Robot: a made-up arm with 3 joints. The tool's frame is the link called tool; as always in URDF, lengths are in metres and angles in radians.
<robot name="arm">
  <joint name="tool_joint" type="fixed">
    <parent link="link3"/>
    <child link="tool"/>
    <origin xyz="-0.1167 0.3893 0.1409" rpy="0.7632 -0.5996 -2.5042"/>
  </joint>
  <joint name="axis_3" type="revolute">
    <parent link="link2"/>
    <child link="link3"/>
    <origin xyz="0.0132 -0.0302 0.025" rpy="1.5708 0 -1.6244"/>
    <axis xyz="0 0 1"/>
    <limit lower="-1.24" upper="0.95" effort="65" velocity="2.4"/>
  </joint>
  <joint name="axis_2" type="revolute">
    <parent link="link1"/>
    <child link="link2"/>
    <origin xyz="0.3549 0.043 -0.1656" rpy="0.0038 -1.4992 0"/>
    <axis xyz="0 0 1"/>
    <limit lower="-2.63" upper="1.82" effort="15" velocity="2.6"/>
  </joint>
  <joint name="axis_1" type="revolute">
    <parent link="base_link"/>
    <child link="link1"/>
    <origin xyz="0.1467 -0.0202 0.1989" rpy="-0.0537 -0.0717 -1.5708"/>
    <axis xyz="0 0 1"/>
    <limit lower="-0.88" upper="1.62" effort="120" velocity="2.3"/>
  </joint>
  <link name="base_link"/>
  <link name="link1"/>
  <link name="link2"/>
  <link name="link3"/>
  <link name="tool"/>
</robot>
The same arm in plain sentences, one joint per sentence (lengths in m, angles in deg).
The arm has three revolute joints in a row. What follows holds with every joint at zero, and every direction is one of the base frame's.
The first joint sits 0.1467 m along +x and 0.0202 m along -y and 0.1989 m along +z from the base frame's origin and turns about the direction (0.0537, 0.0715, 0.995994), from -50.42 to 92.82 deg.
The second joint sits 0.034 m along +x and 0.366 m along -y and 0.1418 m along -z from the first joint and turns about +y, from -150.69 to 104.28 deg.
The third joint sits 0.0294 m along -x and 0.025 m along +y and 0.0148 m along +z from the second joint and turns about -z, from -71.05 to 54.43 deg.
The tool frame, which is the frame that the pose is given for, sits 0.1167 m along +x and 0.3893 m along +y and 0.1409 m along -z from the third joint; its axes are the base frame's turned by roll -136.27, pitch 34.35 and yaw -36.52 deg (as in URDF: about the fixed x, then y, then z).

